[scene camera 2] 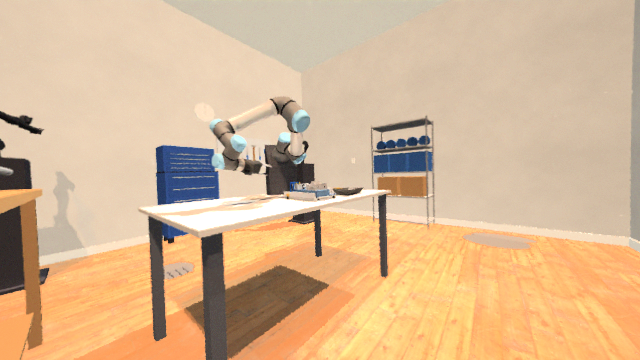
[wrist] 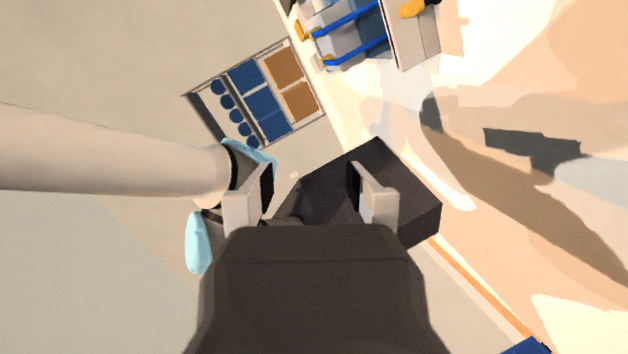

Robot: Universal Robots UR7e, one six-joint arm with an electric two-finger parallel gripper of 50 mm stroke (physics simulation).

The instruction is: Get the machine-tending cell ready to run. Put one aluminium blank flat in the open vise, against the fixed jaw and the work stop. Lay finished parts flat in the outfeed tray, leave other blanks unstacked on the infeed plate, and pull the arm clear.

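Pixels of known places: gripper, fingertip midpoint: point(scene camera 2: 268, 170) point(wrist: 309, 177); arm's base, link origin: point(scene camera 2: 280, 155).
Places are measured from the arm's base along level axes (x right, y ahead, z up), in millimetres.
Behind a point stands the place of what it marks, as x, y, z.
My gripper point(scene camera 2: 268, 169) {331, 289, -135} point(wrist: 309, 177) {331, 289, -135} is open, with no part between its fingers. It hangs above the white table point(scene camera 2: 200, 220) {823, 556, -328}, held sideways and well away from the machine-tending equipment. The vise assembly, grey blocks on a blue-grey base point(scene camera 2: 312, 189) point(wrist: 371, 30), stands toward the table's far end; two blue bars cross it in the wrist view. A dark shallow tray point(scene camera 2: 348, 191) {-95, 607, -295} lies beside it in the scene view. The blanks, finished parts and infeed plate are too small or hidden to tell apart, and I cannot tell whether the vise holds a blank.
A shelf rack point(scene camera 2: 427, 172) with blue and orange bins stands behind the table. A blue tool cabinet point(scene camera 2: 187, 172) stands by the left wall. A dark cabinet point(scene camera 2: 281, 172) {44, 55, -145} point(wrist: 370, 190) is behind the arm. A wooden bench point(scene camera 2: 31, 260) is at the left edge.
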